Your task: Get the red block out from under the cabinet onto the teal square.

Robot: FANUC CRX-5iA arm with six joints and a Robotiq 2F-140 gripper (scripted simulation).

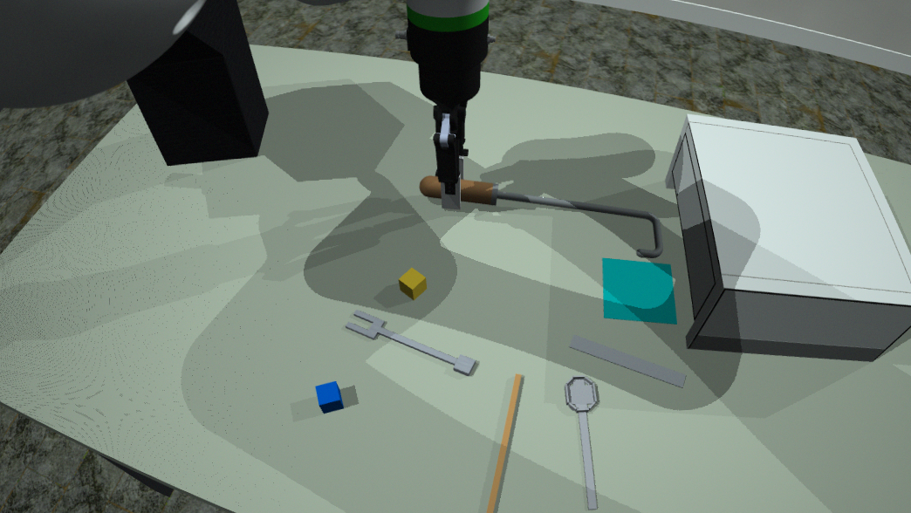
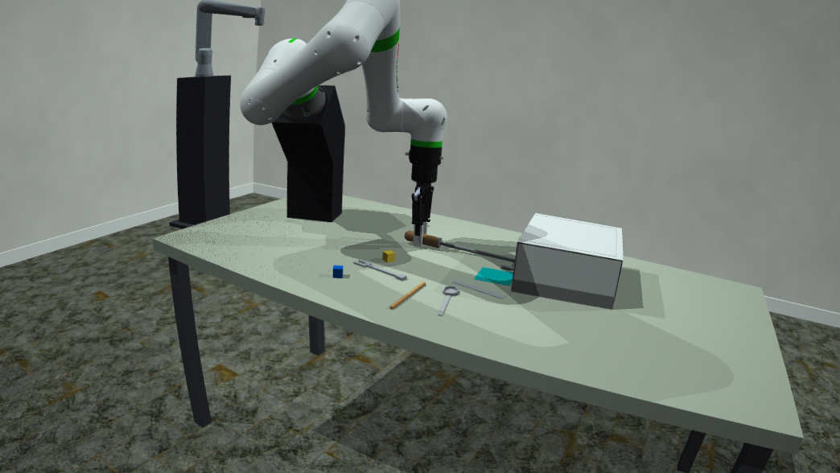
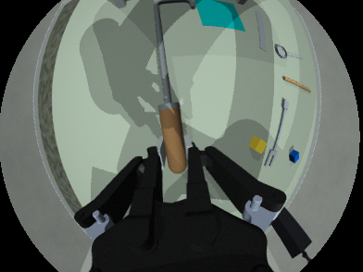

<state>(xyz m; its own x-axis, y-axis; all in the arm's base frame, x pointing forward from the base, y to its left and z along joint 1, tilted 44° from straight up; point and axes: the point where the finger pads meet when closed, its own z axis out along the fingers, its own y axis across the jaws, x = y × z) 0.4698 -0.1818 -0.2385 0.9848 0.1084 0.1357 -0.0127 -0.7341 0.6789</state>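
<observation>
Now: hand 270 mm short of the teal square, 140 mm to the left of it and 40 mm above it. Also, from my hand: yellow cube 170 mm to the right, 30 mm below, 30 mm behind; flat grey bar 250 mm to the right, 250 mm ahead, 40 mm below; grey fork tool 250 mm to the right, 30 mm below, 20 mm behind.
</observation>
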